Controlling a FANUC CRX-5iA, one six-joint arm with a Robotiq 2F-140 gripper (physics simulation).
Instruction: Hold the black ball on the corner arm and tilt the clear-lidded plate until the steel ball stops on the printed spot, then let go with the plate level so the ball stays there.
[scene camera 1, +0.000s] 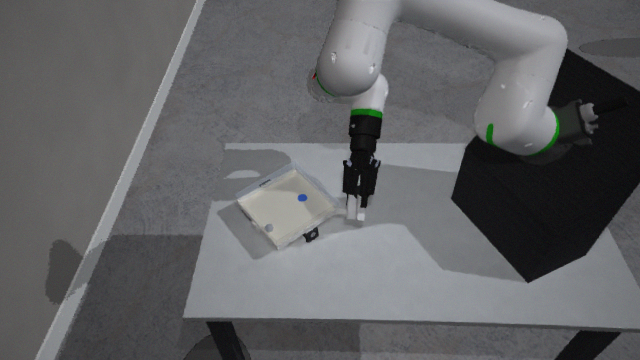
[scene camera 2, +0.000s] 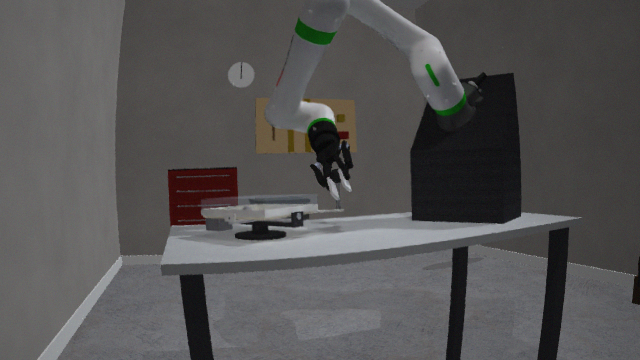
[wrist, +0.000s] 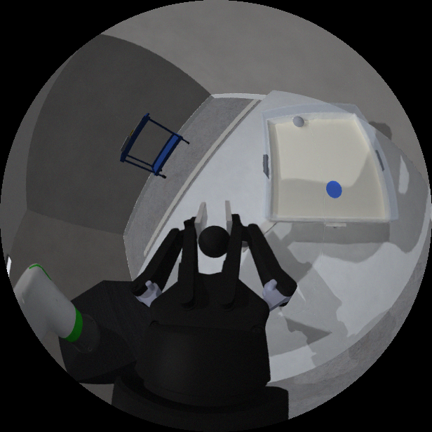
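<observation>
The cream plate (scene camera 1: 282, 212) (scene camera 2: 270, 212) (wrist: 320, 155) under a clear lid stands on a black round base (scene camera 2: 260, 234) and looks slightly tilted in scene camera 2. The steel ball (scene camera 1: 269, 228) (wrist: 298, 121) lies close to one wall, well away from the blue printed spot (scene camera 1: 302, 198) (wrist: 334, 189). My gripper (scene camera 1: 356, 207) (scene camera 2: 341, 187) (wrist: 215, 209) is shut on the black ball (wrist: 214, 241) of the corner arm, beside the plate. The ball is between the fingers in the wrist view and hidden by them in scene camera 1. The corner arm (scene camera 2: 330, 210) reaches from the plate to below the fingers.
A large black block (scene camera 1: 540, 200) (scene camera 2: 465, 185) stands on the right of the white table (scene camera 1: 300, 295) (scene camera 2: 380, 245). A small black bracket (scene camera 1: 311, 234) (scene camera 2: 297, 218) sits by the plate. A red drawer cabinet (scene camera 2: 202, 190) stands behind the table, and a blue cart (wrist: 167, 153) shows in the wrist view.
</observation>
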